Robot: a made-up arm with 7 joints.
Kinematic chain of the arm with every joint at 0, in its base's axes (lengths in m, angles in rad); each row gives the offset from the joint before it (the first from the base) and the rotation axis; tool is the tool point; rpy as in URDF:
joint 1: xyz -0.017 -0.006 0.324 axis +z
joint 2: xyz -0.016 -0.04 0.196 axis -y
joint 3: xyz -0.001 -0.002 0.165 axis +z
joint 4: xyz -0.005 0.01 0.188 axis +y
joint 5: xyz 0 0.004 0.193 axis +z
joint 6: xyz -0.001 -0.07 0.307 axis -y
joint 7: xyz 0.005 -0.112 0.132 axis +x
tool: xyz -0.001 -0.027 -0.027 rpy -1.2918 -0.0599 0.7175
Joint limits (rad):
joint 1: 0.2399..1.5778
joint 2: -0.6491..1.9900
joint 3: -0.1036..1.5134
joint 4: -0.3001..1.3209
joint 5: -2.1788..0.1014
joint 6: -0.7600..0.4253
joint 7: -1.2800..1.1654
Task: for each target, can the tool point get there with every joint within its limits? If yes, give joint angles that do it. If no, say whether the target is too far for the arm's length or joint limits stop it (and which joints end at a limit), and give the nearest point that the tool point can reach.
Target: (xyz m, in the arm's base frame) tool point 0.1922 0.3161 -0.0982
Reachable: no: joint limits stop it (at a limit: joint 2, joint 4, joint 5, joint 6, joint 7) | nearest point 0.3773 0.6011 0.4359 | short by 0.633 m
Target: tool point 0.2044 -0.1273 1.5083
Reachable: yes | joints 0.8504 0.0160 0.8905 -0.0525 -0.1908 0.1945 -1.0020
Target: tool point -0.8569 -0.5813 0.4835
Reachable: yes | joints 0.5722 1.7107 1.3652 0.3565 -1.1416 -0.1859 -0.4636
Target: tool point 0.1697 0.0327 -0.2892
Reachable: no: joint limits stop it (at a limit: joint 1, joint 2, joint 4, joint 6) | nearest point 0.1045 -0.6290 -0.1831 | short by 0.673 m
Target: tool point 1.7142 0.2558 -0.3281
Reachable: no: too far | nearest point 0.7654 0.1123 0.4820 | short by 1.256 m
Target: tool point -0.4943 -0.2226 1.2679
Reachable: yes | joints 0.7154 0.9291 1.0754 0.6138 -0.3392 -0.5121 0.5909
